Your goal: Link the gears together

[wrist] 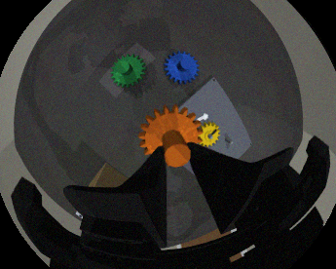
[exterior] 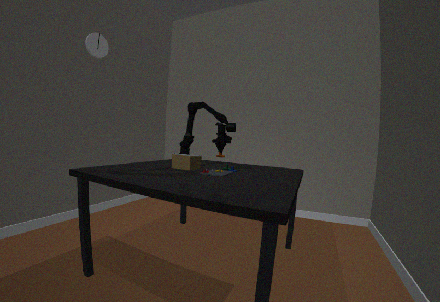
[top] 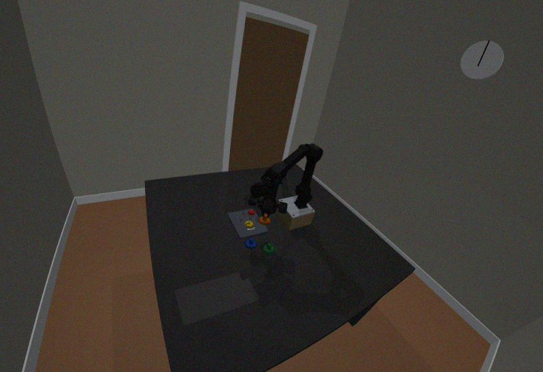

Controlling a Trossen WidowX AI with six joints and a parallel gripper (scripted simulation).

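The red gear lies 18 cm to the right of my gripper tip and 12 cm below it. The rest, counted from my gripper tip: yellow gear 4 cm ahead, 9 cm to the right, 11 cm below; white arrow 4 cm ahead, 5 cm to the right, 12 cm below; orange gear 1 cm below.
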